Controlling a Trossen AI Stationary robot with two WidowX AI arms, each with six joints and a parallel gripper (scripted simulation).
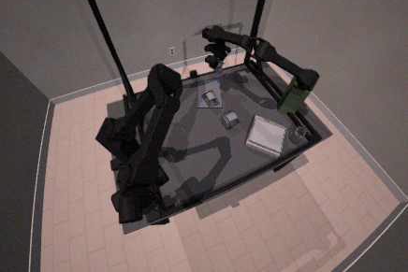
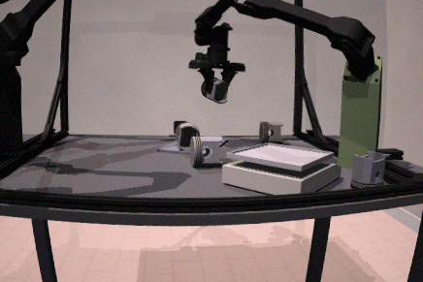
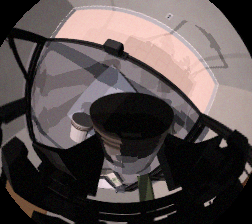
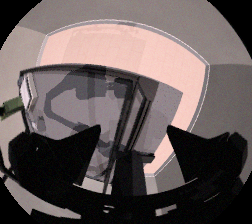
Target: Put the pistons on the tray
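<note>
Right now the flat grey steel tray is 19 cm below my left hand, 7 cm to the right of it and 6 cm ahead of it. The rest, counted from my left hand: piston 17 cm to the left, 16 cm below, 1 cm ahead; then white scale pan 47 cm ahead, 14 cm below, 10 cm to the left.
</note>
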